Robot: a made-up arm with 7 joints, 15 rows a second.
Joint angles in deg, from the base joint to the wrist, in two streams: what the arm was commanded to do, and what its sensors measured. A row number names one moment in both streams.
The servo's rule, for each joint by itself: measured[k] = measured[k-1] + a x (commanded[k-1-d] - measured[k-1]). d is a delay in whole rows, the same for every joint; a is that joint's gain. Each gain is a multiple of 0.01, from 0.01 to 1. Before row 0 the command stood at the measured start. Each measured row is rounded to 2 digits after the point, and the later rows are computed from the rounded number. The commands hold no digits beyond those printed.
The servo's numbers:
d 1
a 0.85 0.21 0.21 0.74 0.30 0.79 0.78
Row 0, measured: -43.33, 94.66, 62.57, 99.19, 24.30, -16.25, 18.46
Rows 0 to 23, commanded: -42.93, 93.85, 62.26, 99.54, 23.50, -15.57, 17.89; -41.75, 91.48, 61.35, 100.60, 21.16, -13.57, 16.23; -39.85, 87.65, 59.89, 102.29, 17.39, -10.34, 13.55; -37.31, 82.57, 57.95, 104.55, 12.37, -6.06, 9.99; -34.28, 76.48, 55.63, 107.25, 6.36, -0.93, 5.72; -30.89, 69.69, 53.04, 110.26, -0.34, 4.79, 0.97; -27.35, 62.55, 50.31, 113.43, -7.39, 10.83, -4.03; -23.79, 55.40, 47.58, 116.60, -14.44, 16.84, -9.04; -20.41, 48.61, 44.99, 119.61, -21.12, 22.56, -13.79; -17.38, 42.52, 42.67, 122.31, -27.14, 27.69, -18.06; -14.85, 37.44, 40.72, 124.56, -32.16, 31.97, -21.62; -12.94, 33.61, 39.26, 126.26, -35.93, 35.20, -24.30; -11.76, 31.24, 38.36, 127.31, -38.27, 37.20, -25.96; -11.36, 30.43, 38.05, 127.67, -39.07, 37.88, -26.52; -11.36, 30.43, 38.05, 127.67, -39.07, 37.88, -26.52; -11.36, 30.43, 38.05, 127.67, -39.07, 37.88, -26.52; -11.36, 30.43, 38.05, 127.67, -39.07, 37.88, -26.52; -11.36, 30.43, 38.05, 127.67, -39.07, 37.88, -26.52; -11.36, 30.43, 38.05, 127.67, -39.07, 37.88, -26.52; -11.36, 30.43, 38.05, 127.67, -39.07, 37.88, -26.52; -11.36, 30.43, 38.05, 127.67, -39.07, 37.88, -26.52; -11.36, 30.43, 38.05, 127.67, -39.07, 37.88, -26.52; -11.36, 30.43, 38.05, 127.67, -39.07, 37.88, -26.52; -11.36, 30.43, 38.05, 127.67, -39.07, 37.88, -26.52
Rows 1 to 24, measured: -43.33, 94.66, 62.57, 99.19, 24.30, -16.25, 18.46; -42.99, 94.49, 62.50, 99.45, 24.06, -15.71, 18.02; -41.94, 93.86, 62.26, 100.30, 23.19, -14.02, 16.62; -40.16, 92.56, 61.76, 101.77, 21.45, -11.11, 14.23; -37.74, 90.46, 60.96, 103.83, 18.73, -7.12, 10.92; -34.80, 87.52, 59.84, 106.36, 15.02, -2.23, 6.86; -31.48, 83.78, 58.41, 109.25, 10.41, 3.32, 2.27; -27.97, 79.32, 56.71, 112.34, 5.07, 9.25, -2.64; -24.42, 74.30, 54.79, 115.49, -0.78, 15.25, -7.63; -21.01, 68.91, 52.73, 118.54, -6.88, 21.02, -12.43; -17.92, 63.37, 50.62, 121.33, -12.96, 26.29, -16.82; -15.31, 57.92, 48.54, 123.72, -18.72, 30.78, -20.56; -13.30, 52.81, 46.59, 125.60, -23.88, 34.27, -23.48; -11.99, 48.28, 44.86, 126.87, -28.20, 36.58, -25.41; -11.45, 44.53, 43.43, 127.46, -31.46, 37.61, -26.28; -11.37, 41.57, 42.30, 127.62, -33.74, 37.82, -26.47; -11.36, 39.23, 41.41, 127.66, -35.34, 37.87, -26.51; -11.36, 37.38, 40.70, 127.67, -36.46, 37.88, -26.52; -11.36, 35.92, 40.14, 127.67, -37.24, 37.88, -26.52; -11.36, 34.77, 39.70, 127.67, -37.79, 37.88, -26.52; -11.36, 33.86, 39.35, 127.67, -38.17, 37.88, -26.52; -11.36, 33.14, 39.08, 127.67, -38.44, 37.88, -26.52; -11.36, 32.57, 38.86, 127.67, -38.63, 37.88, -26.52; -11.36, 32.12, 38.69, 127.67, -38.76, 37.88, -26.52
